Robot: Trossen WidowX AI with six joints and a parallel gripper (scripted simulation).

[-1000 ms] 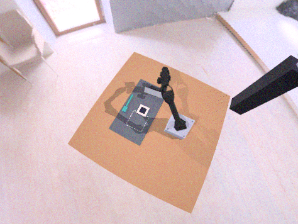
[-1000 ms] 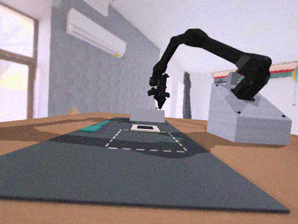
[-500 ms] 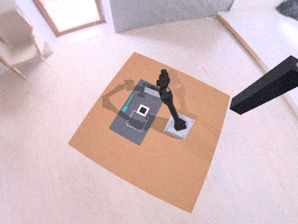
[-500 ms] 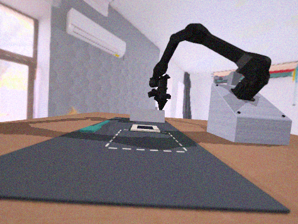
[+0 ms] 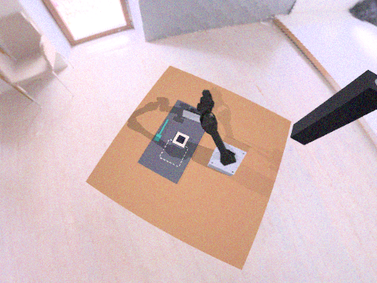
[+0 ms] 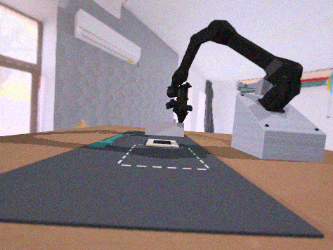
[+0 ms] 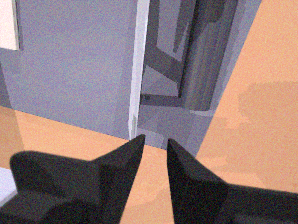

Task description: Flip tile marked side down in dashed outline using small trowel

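My gripper tip is 11 cm short of the small trowel, 1 cm to the right of it and 3 cm above it. From my gripper tip the other things lie so: dark mat (12 cm ahead, 25 cm to the left, 8 cm below); then white tile (9 cm ahead, 25 cm to the left, 6 cm below); then teal trowel (26 cm ahead, 27 cm to the left, 6 cm below).
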